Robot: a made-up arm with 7 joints.
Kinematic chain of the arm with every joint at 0, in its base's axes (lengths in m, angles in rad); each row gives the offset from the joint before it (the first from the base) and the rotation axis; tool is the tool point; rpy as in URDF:
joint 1: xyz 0 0 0.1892 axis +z
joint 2: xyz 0 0 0 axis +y
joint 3: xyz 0 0 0.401 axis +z
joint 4: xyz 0.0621 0 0 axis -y
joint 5: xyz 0.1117 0 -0.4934 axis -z
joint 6: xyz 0 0 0 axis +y
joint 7: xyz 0.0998 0 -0.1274 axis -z
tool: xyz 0 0 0 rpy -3.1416 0 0
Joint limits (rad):
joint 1: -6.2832..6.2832
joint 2: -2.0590..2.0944
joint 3: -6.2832..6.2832
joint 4: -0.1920..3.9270
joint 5: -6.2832..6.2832
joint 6: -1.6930..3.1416
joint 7: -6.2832..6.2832
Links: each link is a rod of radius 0.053 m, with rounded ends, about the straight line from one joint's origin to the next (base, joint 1, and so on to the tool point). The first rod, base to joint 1, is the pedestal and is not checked.
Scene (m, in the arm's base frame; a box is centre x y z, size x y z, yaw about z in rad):
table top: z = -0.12
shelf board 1: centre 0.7 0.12 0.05 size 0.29 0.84 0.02 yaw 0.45
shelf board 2: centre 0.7 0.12 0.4 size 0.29 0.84 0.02 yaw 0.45
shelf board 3: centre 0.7 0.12 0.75 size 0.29 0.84 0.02 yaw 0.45
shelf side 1: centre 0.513 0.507 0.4 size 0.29 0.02 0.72 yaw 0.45
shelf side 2: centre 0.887 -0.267 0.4 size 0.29 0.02 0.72 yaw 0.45
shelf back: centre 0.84 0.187 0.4 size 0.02 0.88 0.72 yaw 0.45
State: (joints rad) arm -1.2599 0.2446 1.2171 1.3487 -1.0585 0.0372 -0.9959
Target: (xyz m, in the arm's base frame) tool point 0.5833 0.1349 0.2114
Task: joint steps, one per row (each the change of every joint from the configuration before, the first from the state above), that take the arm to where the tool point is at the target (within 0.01 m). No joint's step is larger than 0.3 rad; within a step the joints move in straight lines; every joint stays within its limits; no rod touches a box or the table.
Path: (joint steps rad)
1: 0.0061 -0.2686 -0.2030 -0.1524 -0.0396 -0.0739 0.0000
2: 0.0061 -0.2687 -0.2030 -0.1523 -0.0396 -0.0739 0.0000
3: 0.0061 -0.2686 -0.2030 -0.1524 -0.0397 -0.0740 0.0000
4: -0.1217 0.2886 0.2139 -0.1274 -0.0599 -0.1098 0.0000
5: -0.1217 0.2885 0.2138 -0.1273 -0.0600 -0.1098 0.0000
6: -0.1217 0.2885 0.2139 -0.1274 -0.0599 -0.1098 0.0000
7: -0.1217 0.2886 0.2139 -0.1273 -0.0599 -0.1099 0.0000
8: 0.1755 -0.1200 -0.0582 0.1178 0.0833 0.2106 0.0000
9: 0.1755 -0.1200 -0.0583 0.1177 0.0834 0.2105 0.0000
10: 0.1754 -0.1200 -0.0582 0.1178 0.0833 0.2105 0.0000

